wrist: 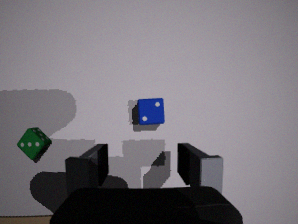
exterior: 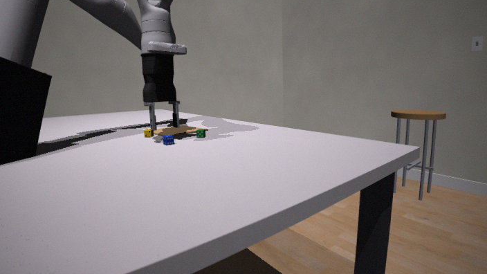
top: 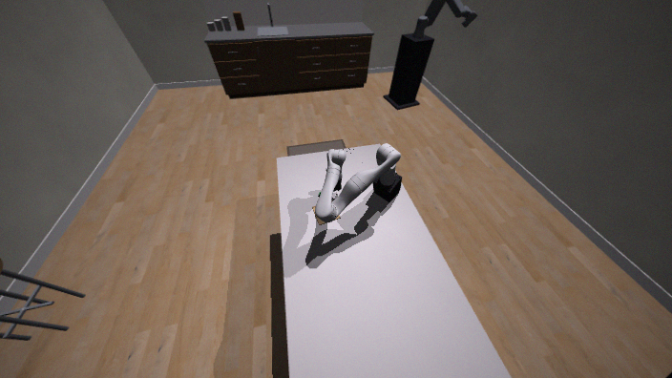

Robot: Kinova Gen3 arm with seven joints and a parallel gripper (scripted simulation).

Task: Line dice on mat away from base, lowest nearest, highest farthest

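My gripper is now 10 mm past the blue die, 30 mm to the left of it and 40 mm above it. From my hand the other things lie so: tan mat: 110 mm ahead, 120 mm to the left, 50 mm below; yellow die: 10 mm ahead, 100 mm to the left, 40 mm below; green die: 90 mm ahead, 20 mm to the right, 40 mm below.
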